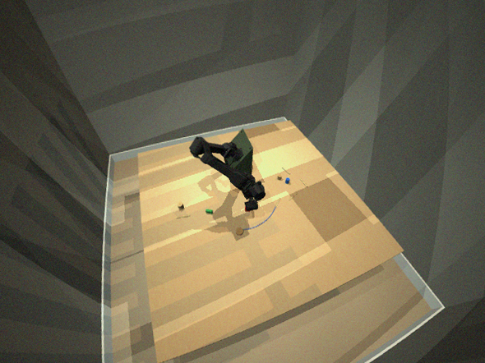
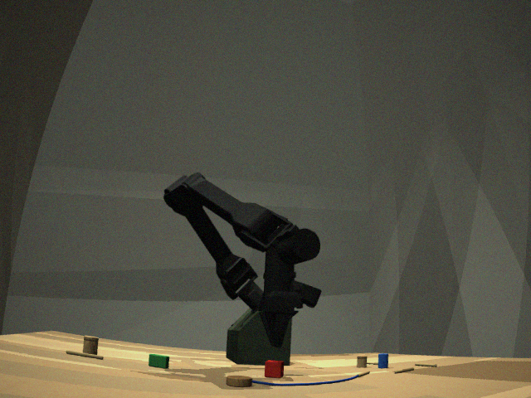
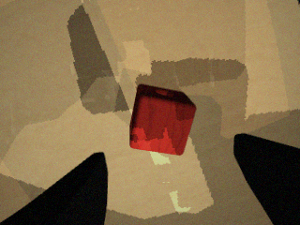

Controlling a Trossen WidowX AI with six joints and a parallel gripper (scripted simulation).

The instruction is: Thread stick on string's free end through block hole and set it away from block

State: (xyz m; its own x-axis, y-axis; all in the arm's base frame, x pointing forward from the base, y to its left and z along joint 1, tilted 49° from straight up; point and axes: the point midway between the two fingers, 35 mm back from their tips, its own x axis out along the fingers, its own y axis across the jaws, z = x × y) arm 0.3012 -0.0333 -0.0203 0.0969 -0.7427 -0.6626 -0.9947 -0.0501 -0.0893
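Right now the red block is 4 cm below my gripper tip. Round my gripper tip: green block 22 cm to the right, 5 cm below, 2 cm behind; then thin stick 18 cm to the left, 6 cm below; then round wooden button 13 cm ahead, 8 cm to the right, 5 cm below.
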